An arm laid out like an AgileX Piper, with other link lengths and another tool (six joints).
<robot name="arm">
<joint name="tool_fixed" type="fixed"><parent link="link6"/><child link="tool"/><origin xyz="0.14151 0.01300 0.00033" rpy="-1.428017 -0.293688 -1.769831"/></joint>
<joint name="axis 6" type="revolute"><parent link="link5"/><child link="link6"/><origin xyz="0.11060 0.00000 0.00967"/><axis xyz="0.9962 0 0.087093"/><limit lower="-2.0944" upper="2.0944"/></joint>
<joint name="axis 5" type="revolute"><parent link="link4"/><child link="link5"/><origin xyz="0.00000 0.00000 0.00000"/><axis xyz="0 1 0"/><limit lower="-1.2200" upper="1.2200"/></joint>
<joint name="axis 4" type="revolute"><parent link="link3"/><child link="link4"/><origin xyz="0.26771 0.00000 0.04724"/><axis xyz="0.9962 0 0.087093"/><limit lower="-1.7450" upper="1.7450"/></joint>
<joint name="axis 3" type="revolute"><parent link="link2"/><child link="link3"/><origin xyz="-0.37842 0.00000 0.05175"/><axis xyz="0 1 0"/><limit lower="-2.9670" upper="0.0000"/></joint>
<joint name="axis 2" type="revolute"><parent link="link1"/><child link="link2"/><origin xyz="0.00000 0.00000 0.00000"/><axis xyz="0 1 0"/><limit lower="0.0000" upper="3.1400"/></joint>
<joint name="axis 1" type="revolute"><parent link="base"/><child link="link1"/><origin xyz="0.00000 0.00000 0.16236"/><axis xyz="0 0 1"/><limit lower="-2.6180" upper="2.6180"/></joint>
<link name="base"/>
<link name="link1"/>
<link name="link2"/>
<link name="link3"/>
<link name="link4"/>
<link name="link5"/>
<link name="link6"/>
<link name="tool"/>
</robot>
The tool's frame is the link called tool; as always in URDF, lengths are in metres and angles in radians.
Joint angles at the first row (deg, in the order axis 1, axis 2, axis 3, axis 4, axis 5, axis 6):
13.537 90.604 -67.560 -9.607 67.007 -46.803
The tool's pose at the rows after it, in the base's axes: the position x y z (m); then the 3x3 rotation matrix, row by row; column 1 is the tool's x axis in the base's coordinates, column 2 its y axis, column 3 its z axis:
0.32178 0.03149 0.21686; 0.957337 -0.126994 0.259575; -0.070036 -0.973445 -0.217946; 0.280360 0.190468 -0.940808
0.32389 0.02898 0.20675; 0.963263 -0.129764 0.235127; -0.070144 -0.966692 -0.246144; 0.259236 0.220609 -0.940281
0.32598 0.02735 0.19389; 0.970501 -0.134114 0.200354; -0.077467 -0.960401 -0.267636; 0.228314 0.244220 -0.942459
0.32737 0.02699 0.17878; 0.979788 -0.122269 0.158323; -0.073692 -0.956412 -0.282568; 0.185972 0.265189 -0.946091
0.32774 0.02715 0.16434; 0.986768 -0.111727 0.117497; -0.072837 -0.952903 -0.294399; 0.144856 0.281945 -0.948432
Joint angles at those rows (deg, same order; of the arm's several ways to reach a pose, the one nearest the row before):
15.735 91.952 -65.731 -14.019 67.006 -44.225
16.061 93.824 -65.538 -15.306 67.007 -42.920
16.061 96.186 -65.490 -15.914 67.007 -41.915
16.060 98.911 -65.491 -16.099 67.007 -41.858
16.061 101.475 -65.489 -16.092 67.007 -41.789

